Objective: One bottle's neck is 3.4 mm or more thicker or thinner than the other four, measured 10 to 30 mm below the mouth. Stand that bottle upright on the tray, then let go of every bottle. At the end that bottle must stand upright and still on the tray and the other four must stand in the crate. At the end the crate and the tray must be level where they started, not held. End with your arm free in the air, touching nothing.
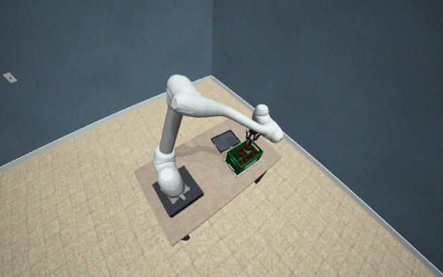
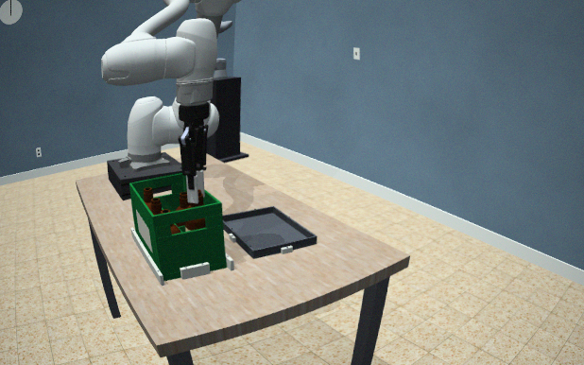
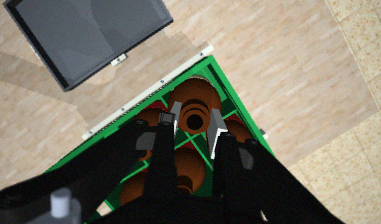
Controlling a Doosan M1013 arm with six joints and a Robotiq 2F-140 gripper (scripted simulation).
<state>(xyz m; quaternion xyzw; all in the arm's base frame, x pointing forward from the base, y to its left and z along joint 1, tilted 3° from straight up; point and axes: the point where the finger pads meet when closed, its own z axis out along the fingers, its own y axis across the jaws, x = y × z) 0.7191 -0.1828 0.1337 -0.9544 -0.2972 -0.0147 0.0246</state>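
Right now the brown bottle is 9 cm below my hand. The rest, counted from my hand: dark tray (3 cm behind, 24 cm to the left, 19 cm below); green crate (9 cm behind, 3 cm to the right, 12 cm below).
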